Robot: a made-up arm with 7 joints.
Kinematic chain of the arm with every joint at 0, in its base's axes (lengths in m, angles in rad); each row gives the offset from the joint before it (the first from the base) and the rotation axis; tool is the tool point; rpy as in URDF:
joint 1: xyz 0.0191 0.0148 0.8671 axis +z
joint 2: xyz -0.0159 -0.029 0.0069 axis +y
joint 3: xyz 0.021 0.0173 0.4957 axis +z
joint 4: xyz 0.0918 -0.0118 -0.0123 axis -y
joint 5: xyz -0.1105 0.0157 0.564 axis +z
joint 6: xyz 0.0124 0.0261 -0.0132 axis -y
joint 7: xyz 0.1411 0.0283 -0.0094 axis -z
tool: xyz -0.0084 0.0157 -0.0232 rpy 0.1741 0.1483 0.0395
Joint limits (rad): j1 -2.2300..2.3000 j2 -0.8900..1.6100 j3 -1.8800..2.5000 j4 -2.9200..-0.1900 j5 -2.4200..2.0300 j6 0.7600..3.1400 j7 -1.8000..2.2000
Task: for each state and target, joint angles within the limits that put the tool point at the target. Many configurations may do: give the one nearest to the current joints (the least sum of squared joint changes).
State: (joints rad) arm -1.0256 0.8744 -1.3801 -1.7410 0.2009 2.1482 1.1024
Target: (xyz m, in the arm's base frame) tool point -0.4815 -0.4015 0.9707
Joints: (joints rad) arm -0.8024 0.9502 -1.8613 -2.4630 0.1388 2.0339 1.0748
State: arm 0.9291 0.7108 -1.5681 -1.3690 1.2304 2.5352 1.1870
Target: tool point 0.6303 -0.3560 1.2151
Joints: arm 0.9972 0.7458 -1.7516 -2.1815 1.4019 2.7119 1.1930
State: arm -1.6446 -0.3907 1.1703 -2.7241 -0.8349 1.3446 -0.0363
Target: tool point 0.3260 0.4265 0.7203
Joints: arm -1.0904 -0.5370 2.0470 -2.4567 -0.6921 1.5759 -0.0063
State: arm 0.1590 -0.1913 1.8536 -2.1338 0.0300 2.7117 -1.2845
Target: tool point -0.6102 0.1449 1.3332
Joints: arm 0.5353 0.2426 2.4023 -2.1182 -0.0547 2.8424 -1.2702
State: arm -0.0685 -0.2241 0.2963 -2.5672 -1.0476 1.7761 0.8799
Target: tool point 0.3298 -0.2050 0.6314
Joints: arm -0.4599 0.2545 -0.1254 -2.6988 -1.1250 1.6572 0.9009
